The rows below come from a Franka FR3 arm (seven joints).
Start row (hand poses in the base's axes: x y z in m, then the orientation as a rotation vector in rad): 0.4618 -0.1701 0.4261 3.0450 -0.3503 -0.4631
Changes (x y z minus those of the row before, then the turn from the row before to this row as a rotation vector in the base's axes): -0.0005 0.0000 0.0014 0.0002 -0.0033 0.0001; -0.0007 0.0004 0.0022 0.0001 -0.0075 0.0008; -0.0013 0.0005 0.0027 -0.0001 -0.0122 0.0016; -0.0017 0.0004 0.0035 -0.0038 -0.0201 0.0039; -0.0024 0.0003 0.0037 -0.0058 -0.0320 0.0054; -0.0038 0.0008 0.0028 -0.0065 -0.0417 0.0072; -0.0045 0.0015 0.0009 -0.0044 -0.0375 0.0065; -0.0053 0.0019 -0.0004 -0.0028 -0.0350 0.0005; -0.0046 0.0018 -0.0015 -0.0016 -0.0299 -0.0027; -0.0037 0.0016 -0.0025 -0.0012 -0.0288 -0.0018; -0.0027 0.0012 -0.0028 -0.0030 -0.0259 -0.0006; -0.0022 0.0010 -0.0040 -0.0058 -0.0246 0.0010; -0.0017 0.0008 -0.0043 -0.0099 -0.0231 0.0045; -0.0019 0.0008 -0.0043 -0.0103 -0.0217 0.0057; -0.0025 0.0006 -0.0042 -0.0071 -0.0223 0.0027; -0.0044 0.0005 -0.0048 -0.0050 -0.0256 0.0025; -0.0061 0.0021 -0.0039 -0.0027 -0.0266 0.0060; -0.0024 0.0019 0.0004 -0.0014 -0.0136 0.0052; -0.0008 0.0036 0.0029 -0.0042 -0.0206 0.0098
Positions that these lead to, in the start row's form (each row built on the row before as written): 0.4613 -0.1701 0.4275 3.0463 -0.3503 -0.4582; 0.4606 -0.1697 0.4297 3.0489 -0.3494 -0.4469; 0.4593 -0.1692 0.4324 3.0528 -0.3475 -0.4284; 0.4576 -0.1688 0.4359 3.0556 -0.3427 -0.3967; 0.4552 -0.1685 0.4396 3.0595 -0.3363 -0.3463; 0.4514 -0.1677 0.4424 3.0644 -0.3275 -0.2809; 0.4469 -0.1662 0.4433 3.0691 -0.3194 -0.2224; 0.4416 -0.1643 0.4429 3.0733 -0.3203 -0.1682; 0.4370 -0.1625 0.4414 3.0766 -0.3258 -0.1221; 0.4333 -0.1609 0.4389 3.0795 -0.3298 -0.0777; 0.4306 -0.1597 0.4361 3.0798 -0.3317 -0.0373; 0.4284 -0.1587 0.4321 3.0770 -0.3308 0.0016; 0.4267 -0.1579 0.4278 3.0701 -0.3239 0.0388; 0.4248 -0.1571 0.4235 3.0624 -0.3151 0.0738; 0.4223 -0.1565 0.4193 3.0570 -0.3113 0.1090; 0.4179 -0.1560 0.4145 3.0533 -0.3083 0.1489; 0.4118 -0.1539 0.4106 3.0521 -0.3004 0.1902; 0.4094 -0.1520 0.4110 3.0517 -0.2931 0.2115; 0.4086 -0.1484 0.4139 3.0491 -0.2786 0.2439
